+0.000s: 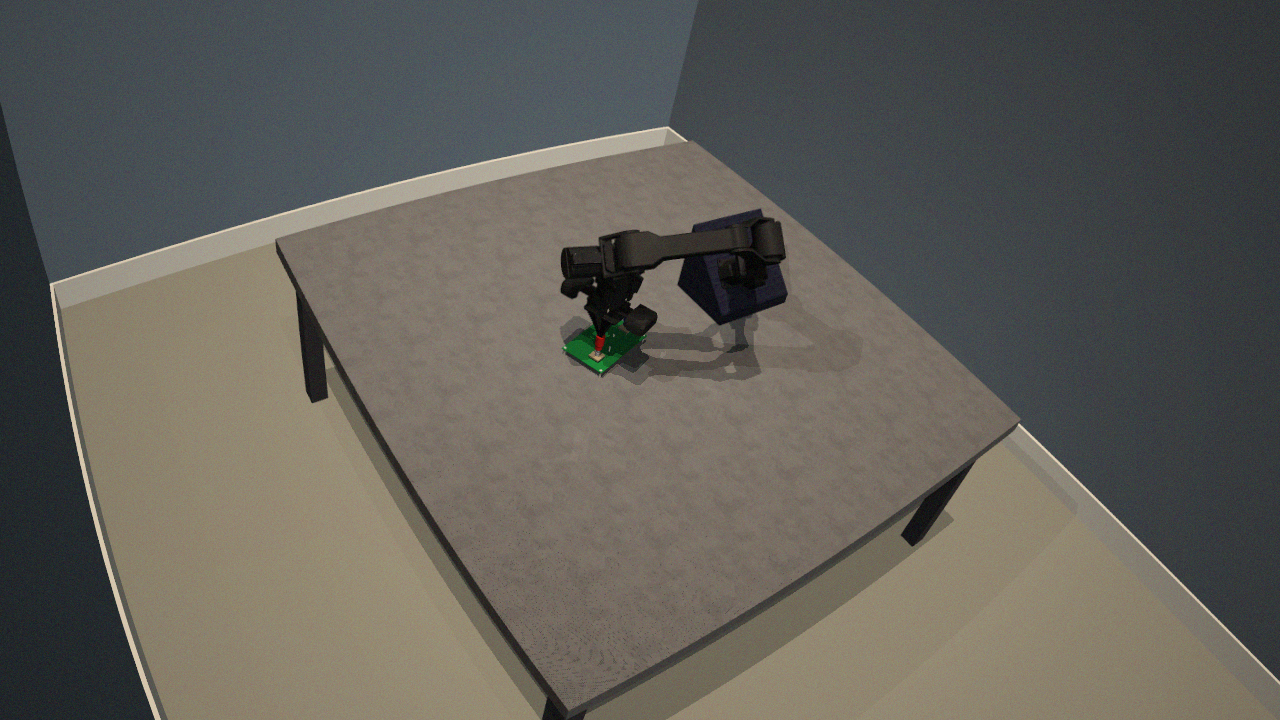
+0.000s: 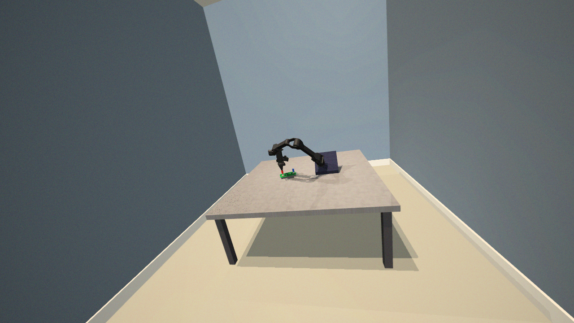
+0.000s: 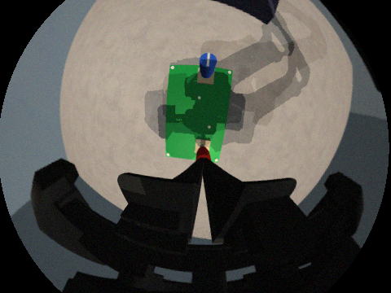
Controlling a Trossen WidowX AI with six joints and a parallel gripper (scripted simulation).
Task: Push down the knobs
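Now: the red knob 20 mm below my gripper tip. Also, from my gripper tip: blue knob 100 mm behind, 50 mm to the right, 20 mm below.
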